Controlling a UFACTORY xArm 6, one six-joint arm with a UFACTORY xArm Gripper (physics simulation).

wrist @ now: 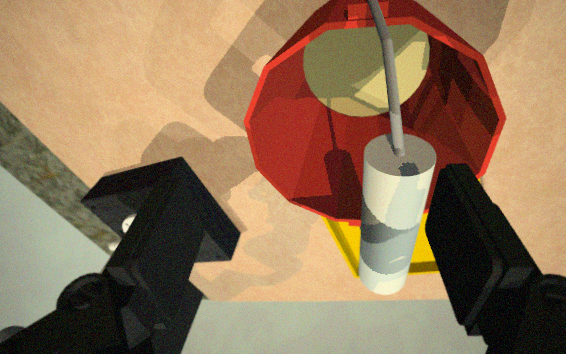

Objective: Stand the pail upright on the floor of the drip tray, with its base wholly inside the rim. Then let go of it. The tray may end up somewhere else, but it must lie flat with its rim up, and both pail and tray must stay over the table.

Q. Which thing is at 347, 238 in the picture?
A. A yellow drip tray.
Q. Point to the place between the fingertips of my gripper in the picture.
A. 308, 200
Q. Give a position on a red pail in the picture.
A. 353, 118
